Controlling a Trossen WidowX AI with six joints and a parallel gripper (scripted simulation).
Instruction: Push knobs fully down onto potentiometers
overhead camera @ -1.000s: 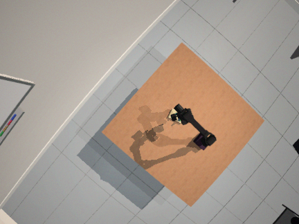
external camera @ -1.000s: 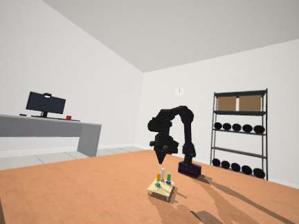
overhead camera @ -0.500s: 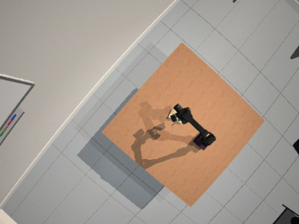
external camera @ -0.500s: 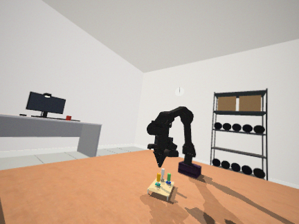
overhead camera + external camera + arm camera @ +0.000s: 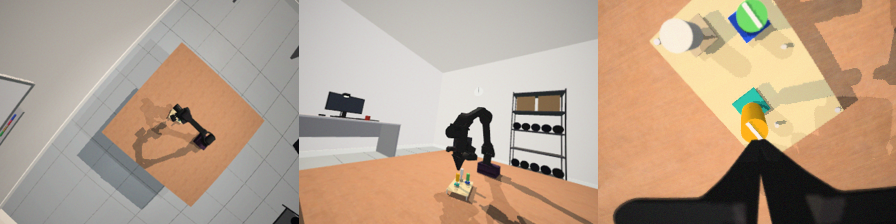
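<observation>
Now: the green knob 7 cm behind my gripper tip, 4 cm below it and 1 cm to the left of it.
</observation>
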